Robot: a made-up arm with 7 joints. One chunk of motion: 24 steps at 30 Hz.
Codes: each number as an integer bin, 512 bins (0 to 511) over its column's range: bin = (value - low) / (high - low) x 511, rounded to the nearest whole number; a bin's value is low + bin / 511 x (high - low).
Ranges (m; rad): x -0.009..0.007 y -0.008..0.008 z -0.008..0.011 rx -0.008..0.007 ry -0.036..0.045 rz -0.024..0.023
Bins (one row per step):
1: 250 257 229 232 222 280
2: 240 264 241 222 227 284
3: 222 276 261 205 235 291
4: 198 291 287 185 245 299
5: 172 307 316 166 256 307
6: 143 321 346 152 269 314
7: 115 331 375 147 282 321
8: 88 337 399 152 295 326
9: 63 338 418 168 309 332
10: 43 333 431 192 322 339
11: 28 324 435 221 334 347
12: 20 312 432 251 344 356
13: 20 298 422 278 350 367
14: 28 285 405 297 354 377
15: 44 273 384 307 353 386
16: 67 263 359 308 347 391
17: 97 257 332 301 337 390
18: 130 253 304 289 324 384
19: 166 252 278 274 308 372
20: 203 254 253 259 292 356
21: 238 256 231 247 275 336
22: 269 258 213 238 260 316
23: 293 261 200 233 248 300
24: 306 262 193 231 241 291
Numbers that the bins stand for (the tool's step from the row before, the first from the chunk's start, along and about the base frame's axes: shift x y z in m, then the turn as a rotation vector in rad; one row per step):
1: -0.00117 0.00005 0.00051 -0.00119 -0.00081 0.00175
2: -0.00149 0.00027 0.00096 -0.00148 -0.00002 0.00212
3: -0.00205 0.00064 0.00170 -0.00198 0.00125 0.00277
4: -0.00280 0.00111 0.00267 -0.00257 0.00284 0.00350
5: -0.00361 0.00161 0.00375 -0.00313 0.00458 0.00424
6: -0.00452 0.00205 0.00486 -0.00354 0.00664 0.00488
7: -0.00540 0.00236 0.00594 -0.00368 0.00870 0.00552
8: -0.00624 0.00255 0.00684 -0.00354 0.01076 0.00598
9: -0.00703 0.00258 0.00754 -0.00307 0.01298 0.00654
10: -0.00765 0.00243 0.00803 -0.00236 0.01504 0.00718
11: -0.00812 0.00214 0.00817 -0.00151 0.01694 0.00792
12: -0.00837 0.00177 0.00806 -0.00063 0.01853 0.00874
13: -0.00837 0.00133 0.00769 0.00016 0.01948 0.00976
14: -0.00812 0.00092 0.00706 0.00072 0.02011 0.01068
15: -0.00762 0.00055 0.00628 0.00101 0.01995 0.01150
16: -0.00690 0.00023 0.00535 0.00104 0.01900 0.01196
17: -0.00596 0.00005 0.00434 0.00084 0.01742 0.01187
18: -0.00493 -0.00008 0.00330 0.00048 0.01536 0.01132
19: -0.00380 -0.00011 0.00234 0.00004 0.01282 0.01022
20: -0.00264 -0.00005 0.00141 -0.00040 0.01029 0.00874
21: -0.00155 0.00002 0.00059 -0.00075 0.00759 0.00690
22: -0.00058 0.00008 -0.00008 -0.00101 0.00521 0.00506
23: 0.00017 0.00017 -0.00056 -0.00116 0.00331 0.00359
24: 0.00058 0.00020 -0.00082 -0.00122 0.00220 0.00277

